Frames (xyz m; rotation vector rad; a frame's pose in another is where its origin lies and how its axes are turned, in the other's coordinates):
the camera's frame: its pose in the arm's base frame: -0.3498 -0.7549 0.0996 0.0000 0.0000 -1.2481
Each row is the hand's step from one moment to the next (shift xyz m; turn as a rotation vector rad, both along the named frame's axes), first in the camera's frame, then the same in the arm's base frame.
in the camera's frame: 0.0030 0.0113 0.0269 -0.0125 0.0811 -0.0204
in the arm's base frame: 0.0117 0.0007 0.0269 0.0729 0.0376 -0.0204
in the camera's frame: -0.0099 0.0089 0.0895 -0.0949 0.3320 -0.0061
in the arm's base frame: 0.0053 0.0122 0.0895 0.2848 0.1953 -0.0061
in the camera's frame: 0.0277 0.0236 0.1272 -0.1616 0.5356 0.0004
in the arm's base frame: 0.0312 -0.0188 0.1272 0.4567 0.3231 0.0004
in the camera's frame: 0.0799 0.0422 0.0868 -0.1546 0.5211 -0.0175
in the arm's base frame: 0.0654 -0.0624 0.0868 0.4452 0.3119 -0.0175
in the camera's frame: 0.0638 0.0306 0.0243 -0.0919 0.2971 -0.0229
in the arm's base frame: 0.0493 -0.0508 0.0243 0.2526 0.1814 -0.0229
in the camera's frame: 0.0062 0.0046 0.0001 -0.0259 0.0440 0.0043
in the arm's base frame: 0.0063 -0.0044 0.0001 0.0335 0.0385 0.0043
